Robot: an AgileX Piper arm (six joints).
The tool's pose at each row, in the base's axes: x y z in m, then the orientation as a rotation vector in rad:
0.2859, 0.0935, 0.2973, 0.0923, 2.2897, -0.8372
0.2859, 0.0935, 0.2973, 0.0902, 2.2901, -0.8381
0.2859, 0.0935, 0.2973, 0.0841, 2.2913, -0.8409
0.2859, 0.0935, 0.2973, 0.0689, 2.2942, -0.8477
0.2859, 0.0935, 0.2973, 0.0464, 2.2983, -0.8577
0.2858, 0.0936, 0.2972, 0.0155, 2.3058, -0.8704
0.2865, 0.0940, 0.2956, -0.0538, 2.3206, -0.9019
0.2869, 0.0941, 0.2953, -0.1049, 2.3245, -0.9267
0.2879, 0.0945, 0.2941, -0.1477, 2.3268, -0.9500
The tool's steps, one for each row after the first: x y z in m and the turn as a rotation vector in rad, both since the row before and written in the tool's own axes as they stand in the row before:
0.0000, 0.0000, 0.0000, 0.0000, 0.0000, -0.0018
0.0000, 0.0000, 0.0000, 0.0000, 0.0000, -0.0054
0.0000, 0.0000, 0.0000, 0.0000, 0.0000, -0.0133
0.0000, 0.0000, 0.0000, 0.0000, -0.0001, -0.0197
0.0001, 0.0001, -0.0001, -0.0011, 0.0017, -0.0271
0.0003, 0.0014, 0.0011, 0.0000, 0.0039, -0.0613
-0.0002, 0.0003, 0.0003, 0.0030, -0.0019, -0.0441
-0.0003, 0.0012, 0.0010, 0.0044, -0.0009, -0.0376

